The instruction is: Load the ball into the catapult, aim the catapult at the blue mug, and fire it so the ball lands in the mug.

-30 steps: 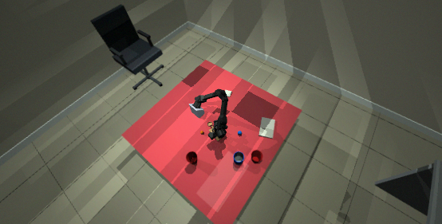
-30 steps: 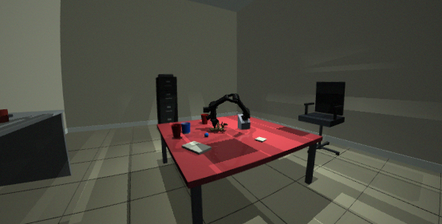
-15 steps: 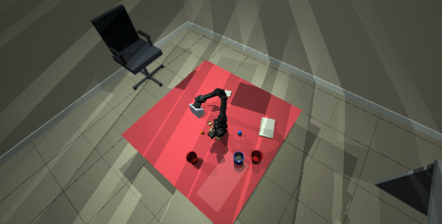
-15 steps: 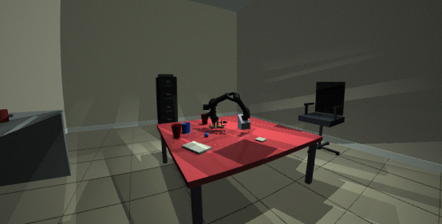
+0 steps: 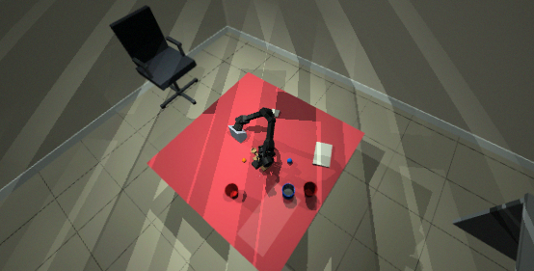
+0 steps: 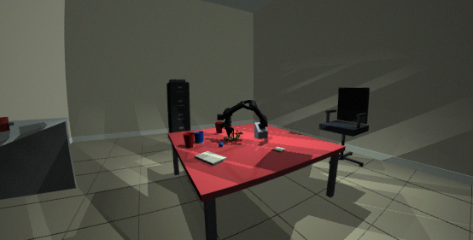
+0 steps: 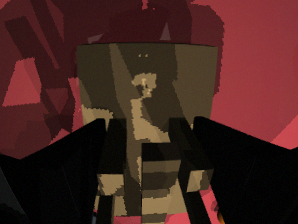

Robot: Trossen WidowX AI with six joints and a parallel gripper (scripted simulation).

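My gripper tip is now 15 cm past the orange ball, 8 cm to the left of it and 3 cm above it. Round my gripper tip: wooden catapult 7 cm behind, 3 cm to the left, 2 cm above; then blue mug 28 cm ahead, 5 cm to the right, 2 cm below; then blue ball 13 cm ahead, 15 cm to the left, 2 cm below.
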